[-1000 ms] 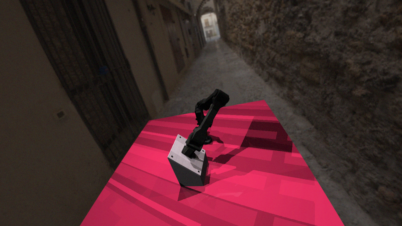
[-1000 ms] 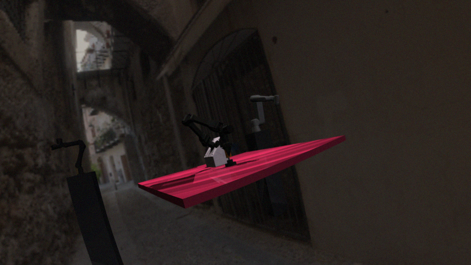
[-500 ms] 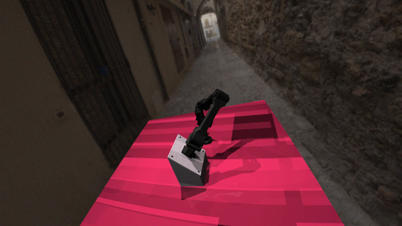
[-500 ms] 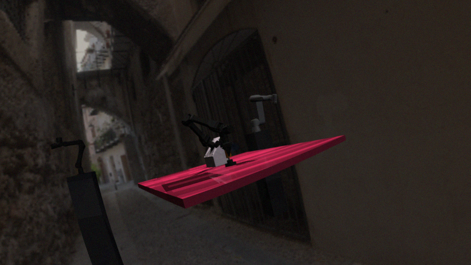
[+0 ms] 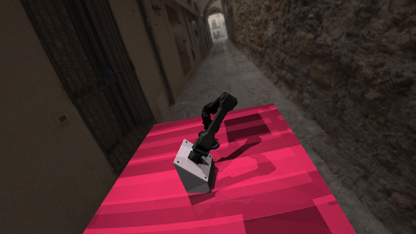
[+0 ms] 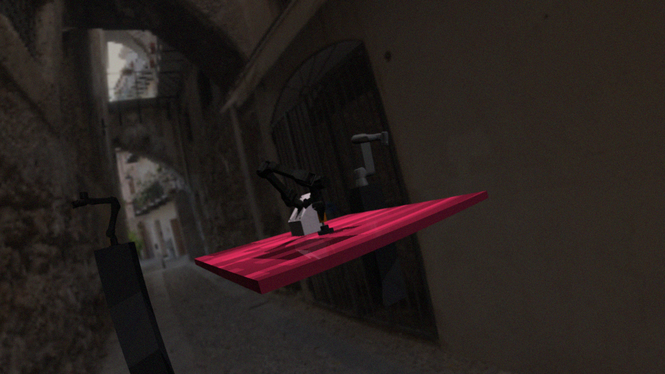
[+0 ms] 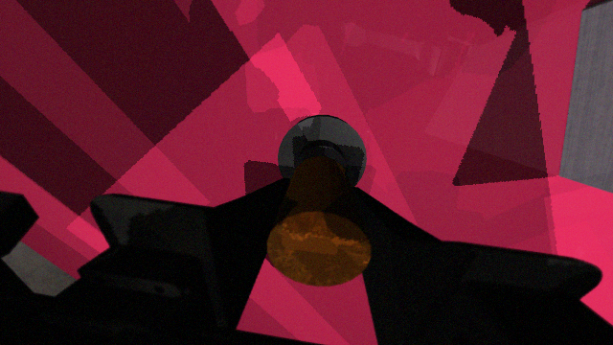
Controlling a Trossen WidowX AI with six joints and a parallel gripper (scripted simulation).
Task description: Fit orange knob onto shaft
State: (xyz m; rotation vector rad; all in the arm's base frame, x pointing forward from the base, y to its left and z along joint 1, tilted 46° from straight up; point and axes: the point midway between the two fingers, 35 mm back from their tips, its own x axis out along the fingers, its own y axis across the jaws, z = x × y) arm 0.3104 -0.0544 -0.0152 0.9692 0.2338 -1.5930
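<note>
My gripper tip is now 40 mm above the dark round pedestal. Also, from my gripper tip: orange knob: 30 mm above.
</note>
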